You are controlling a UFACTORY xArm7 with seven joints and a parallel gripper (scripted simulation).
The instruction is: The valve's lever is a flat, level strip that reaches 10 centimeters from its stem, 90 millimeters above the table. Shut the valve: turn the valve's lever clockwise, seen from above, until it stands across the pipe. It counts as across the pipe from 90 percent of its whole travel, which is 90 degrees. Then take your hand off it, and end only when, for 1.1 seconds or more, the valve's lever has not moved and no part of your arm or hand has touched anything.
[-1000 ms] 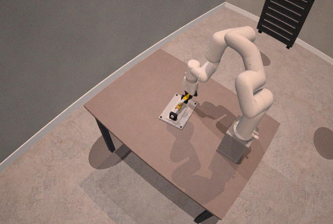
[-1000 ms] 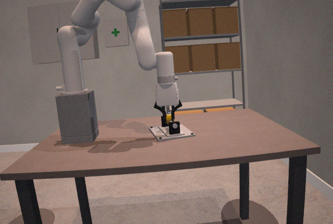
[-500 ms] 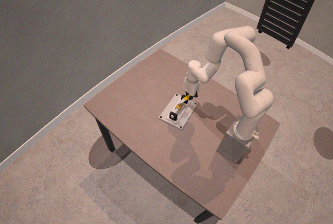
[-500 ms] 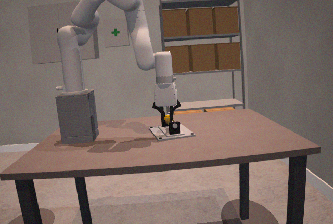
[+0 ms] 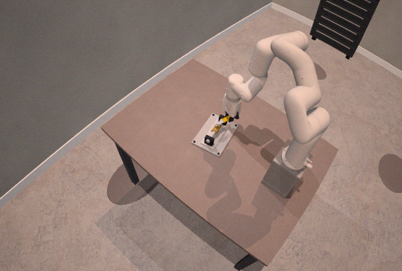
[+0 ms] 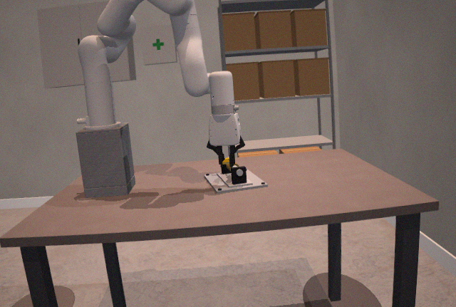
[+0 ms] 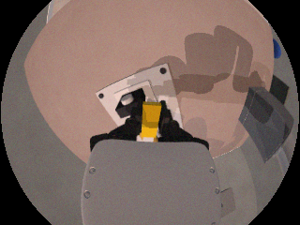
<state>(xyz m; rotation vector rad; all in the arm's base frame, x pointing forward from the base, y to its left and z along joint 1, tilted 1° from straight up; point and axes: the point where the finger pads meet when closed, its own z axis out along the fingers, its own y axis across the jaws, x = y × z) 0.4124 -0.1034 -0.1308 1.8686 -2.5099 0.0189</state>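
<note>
The yellow lever lies 1 cm ahead of my hand and 5 cm to the left of it. Round my hand: baseplate 2 cm ahead, 8 cm to the left, 9 cm below.
</note>
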